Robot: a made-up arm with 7 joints. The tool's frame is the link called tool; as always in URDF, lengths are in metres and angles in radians.
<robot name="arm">
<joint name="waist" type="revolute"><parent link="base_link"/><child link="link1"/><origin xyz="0.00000 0.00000 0.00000" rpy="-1.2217 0.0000 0.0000"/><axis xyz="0 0 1"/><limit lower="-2.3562" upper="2.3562" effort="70" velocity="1"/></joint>
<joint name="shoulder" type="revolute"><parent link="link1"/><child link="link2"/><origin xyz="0.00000 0.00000 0.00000" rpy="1.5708 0.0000 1.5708"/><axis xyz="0 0 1"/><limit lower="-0.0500" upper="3.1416" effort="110" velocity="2.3"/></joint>
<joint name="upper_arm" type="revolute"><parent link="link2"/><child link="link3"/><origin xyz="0.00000 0.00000 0.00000" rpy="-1.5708 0.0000 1.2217"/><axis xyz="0 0 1"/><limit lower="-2.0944" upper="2.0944" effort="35" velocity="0.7"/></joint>
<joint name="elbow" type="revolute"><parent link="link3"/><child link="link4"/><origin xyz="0.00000 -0.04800 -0.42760" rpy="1.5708 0.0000 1.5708"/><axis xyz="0 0 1"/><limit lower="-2.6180" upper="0.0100" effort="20" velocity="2.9"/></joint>
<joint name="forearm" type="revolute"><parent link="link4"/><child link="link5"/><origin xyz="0.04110 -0.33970 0.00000" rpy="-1.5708 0.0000 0.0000"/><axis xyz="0 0 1"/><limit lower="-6.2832" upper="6.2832" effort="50" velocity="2.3"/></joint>
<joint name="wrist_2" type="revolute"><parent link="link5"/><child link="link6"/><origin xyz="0.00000 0.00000 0.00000" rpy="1.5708 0.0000 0.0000"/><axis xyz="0 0 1"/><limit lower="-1.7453" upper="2.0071" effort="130" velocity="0.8"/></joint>
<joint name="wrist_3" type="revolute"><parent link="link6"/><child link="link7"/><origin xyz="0.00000 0.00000 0.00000" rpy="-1.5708 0.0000 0.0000"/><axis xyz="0 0 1"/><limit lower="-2.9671" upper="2.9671" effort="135" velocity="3.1"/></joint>
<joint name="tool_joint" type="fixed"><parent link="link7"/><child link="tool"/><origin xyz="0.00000 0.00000 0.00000" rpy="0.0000 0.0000 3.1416"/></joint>
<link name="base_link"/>
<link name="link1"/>
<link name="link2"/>
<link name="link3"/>
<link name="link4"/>
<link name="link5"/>
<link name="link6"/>
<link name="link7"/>
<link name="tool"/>
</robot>
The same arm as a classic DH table. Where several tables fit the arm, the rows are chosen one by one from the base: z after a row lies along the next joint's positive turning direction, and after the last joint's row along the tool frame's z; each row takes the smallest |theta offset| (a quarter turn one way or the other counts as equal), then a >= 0, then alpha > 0; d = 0 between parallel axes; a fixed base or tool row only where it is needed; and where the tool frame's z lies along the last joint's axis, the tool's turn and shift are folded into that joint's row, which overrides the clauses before.
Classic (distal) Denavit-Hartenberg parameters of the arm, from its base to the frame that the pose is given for. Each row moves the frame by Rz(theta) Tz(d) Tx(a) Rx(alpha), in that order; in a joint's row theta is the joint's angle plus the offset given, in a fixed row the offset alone. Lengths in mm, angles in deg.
base (fixed): d 0.0, theta_offset 0.00, a 0.0, alpha -70.00
waist: d 0.0, theta_offset 90.00, a 0.0, alpha 90.00
shoulder: d 0.0, theta_offset 70.00, a 0.0, alpha -90.00
upper_arm: d -427.6, theta_offset -90.00, a 48.0, alpha -90.00
elbow: d 0.0, theta_offset 0.00, a -41.1, alpha 90.00
forearm: d -339.7, theta_offset 0.00, a 0.0, alpha -90.00
wrist_2: d 0.0, theta_offset 0.00, a 0.0, alpha 90.00
wrist_3: d 0.0, theta_offset 0.00, a 0.0, alpha 0.00
Joint limits (deg, base to tool): -135.00..135.00 -2.86..180.00 -120.00..120.00 -150.00..0.57 -360.00..360.00 -100.00..115.00 -170.00..170.00

